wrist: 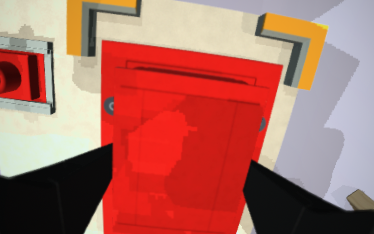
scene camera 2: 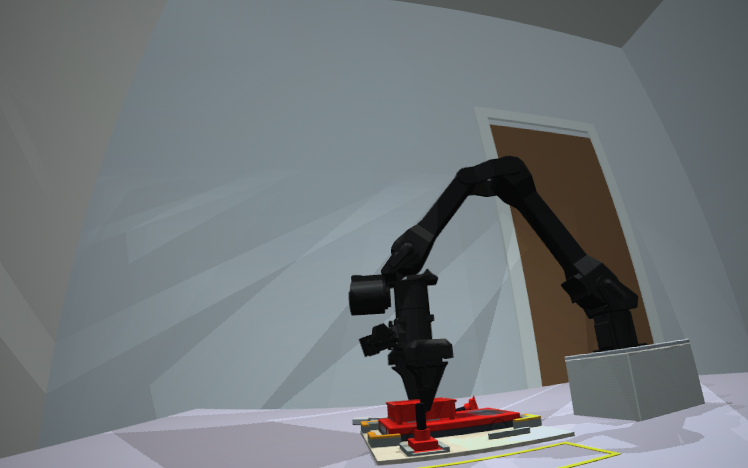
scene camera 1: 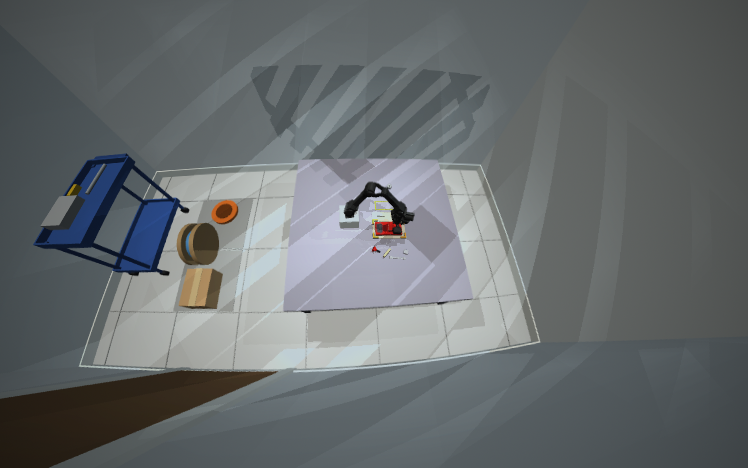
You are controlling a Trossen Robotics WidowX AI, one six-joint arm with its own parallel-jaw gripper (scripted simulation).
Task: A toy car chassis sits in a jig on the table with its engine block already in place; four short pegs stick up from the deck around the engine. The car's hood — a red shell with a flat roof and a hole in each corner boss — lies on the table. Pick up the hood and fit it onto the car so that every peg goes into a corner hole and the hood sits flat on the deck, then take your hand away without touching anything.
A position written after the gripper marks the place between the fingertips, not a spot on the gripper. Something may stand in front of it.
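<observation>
The gripper (scene camera 2: 420, 409) is carrying a red hood (scene camera 2: 402, 411). From the wrist, the gripper (wrist: 181, 158) can be seen as well, together with the hood (wrist: 182, 141).
</observation>
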